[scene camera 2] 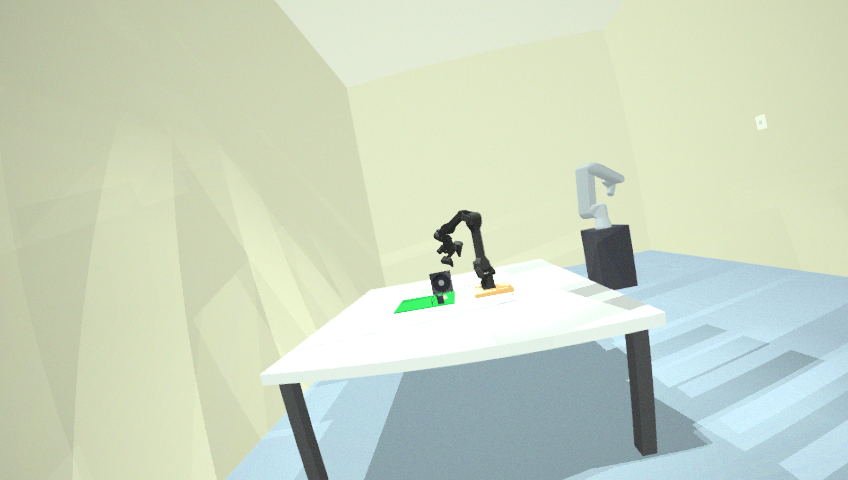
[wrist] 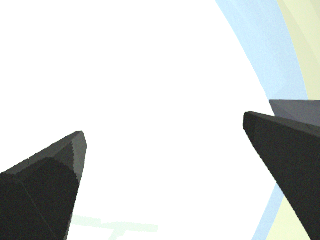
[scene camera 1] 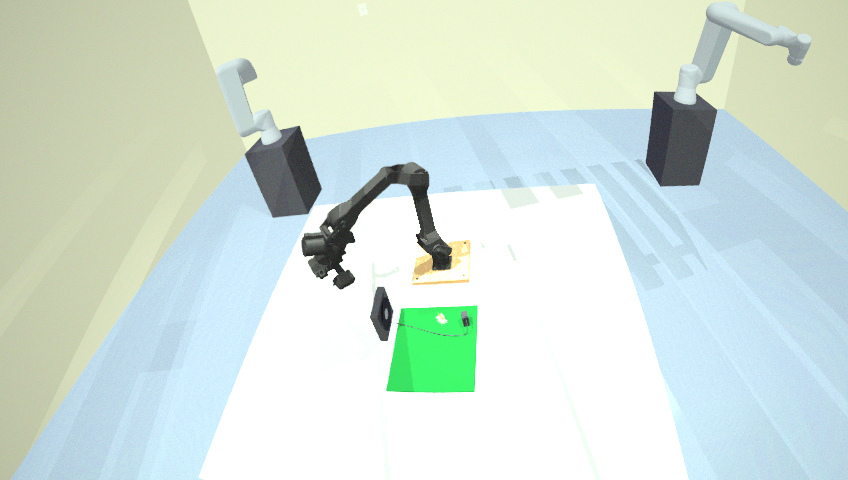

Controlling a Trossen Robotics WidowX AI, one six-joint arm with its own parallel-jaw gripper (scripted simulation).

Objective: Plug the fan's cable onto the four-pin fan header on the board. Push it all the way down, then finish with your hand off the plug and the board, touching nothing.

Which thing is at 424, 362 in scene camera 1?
A green board.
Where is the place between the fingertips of the gripper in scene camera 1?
326, 274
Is the gripper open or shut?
Open.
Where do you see a square fan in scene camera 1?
382, 312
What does the gripper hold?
Nothing.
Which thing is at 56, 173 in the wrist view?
The gripper.
